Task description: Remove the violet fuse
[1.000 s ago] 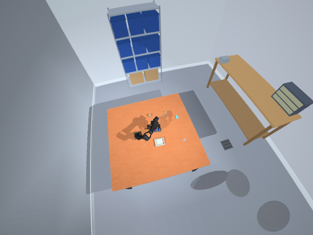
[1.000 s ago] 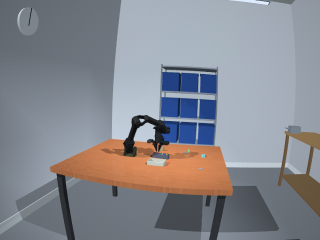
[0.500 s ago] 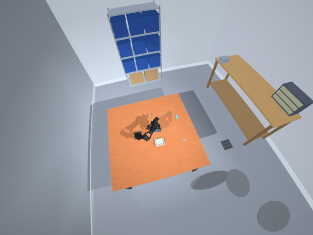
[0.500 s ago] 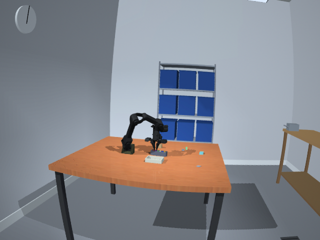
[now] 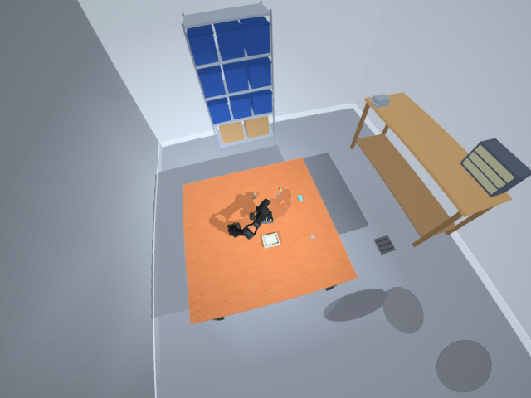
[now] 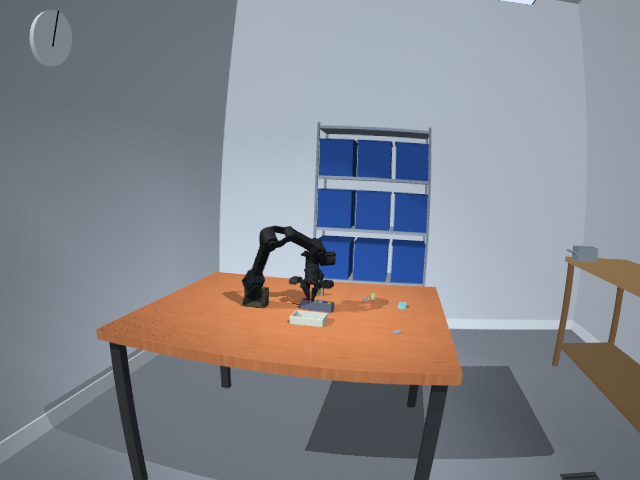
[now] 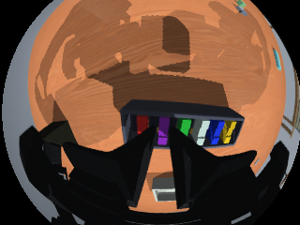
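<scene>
The violet fuse lies 1 cm below my gripper tip. The rest, counted from my gripper tip: white tray 20 cm to the right, 3 cm below, 2 cm ahead.
</scene>
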